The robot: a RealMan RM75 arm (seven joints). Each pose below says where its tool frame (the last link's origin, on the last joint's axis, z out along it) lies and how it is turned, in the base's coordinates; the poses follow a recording.
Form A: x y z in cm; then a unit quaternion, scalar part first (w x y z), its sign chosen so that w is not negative.
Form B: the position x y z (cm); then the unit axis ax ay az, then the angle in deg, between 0 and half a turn. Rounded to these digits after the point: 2 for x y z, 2 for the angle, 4 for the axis.
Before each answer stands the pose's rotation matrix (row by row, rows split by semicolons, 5 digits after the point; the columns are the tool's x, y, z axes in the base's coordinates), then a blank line. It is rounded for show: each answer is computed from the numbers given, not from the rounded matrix.
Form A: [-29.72 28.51 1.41 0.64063 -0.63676 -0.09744 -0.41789]
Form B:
0.63175 0.65952 0.40735; -0.41134 -0.16019 0.89730; 0.65704 -0.73442 0.17008

[-29.72 28.51 1.41 -0.8293 -0.1269 -0.5442 100.32]
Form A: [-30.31 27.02 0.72 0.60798 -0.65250 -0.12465 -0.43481]
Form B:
0.59080 0.69138 0.41586; -0.36605 -0.22964 0.90182; 0.71900 -0.68502 0.11741

[-30.31 27.02 0.72 -0.8218 -0.1570 -0.5477 105.11]
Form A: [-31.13 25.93 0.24 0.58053 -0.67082 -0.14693 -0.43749]
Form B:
0.57403 0.70508 0.41636; -0.31082 -0.28279 0.90742; 0.75755 -0.65030 0.05682

[-31.13 25.93 0.24 -0.8239 -0.1805 -0.5373 109.02]
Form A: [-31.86 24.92 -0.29 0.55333 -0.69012 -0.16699 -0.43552]
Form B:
0.56487 0.71246 0.41632; -0.25149 -0.33188 0.90918; 0.78592 -0.61827 -0.00830

[-31.86 24.92 -0.29 -0.8285 -0.2005 -0.5229 112.81]
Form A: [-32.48 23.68 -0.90 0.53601 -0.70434 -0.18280 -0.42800]
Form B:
0.56680 0.71633 0.40695; -0.20132 -0.35856 0.91154; 0.79888 -0.59859 -0.05902

[-32.48 23.68 -0.90 -0.8343 -0.2165 -0.5070 115.18]
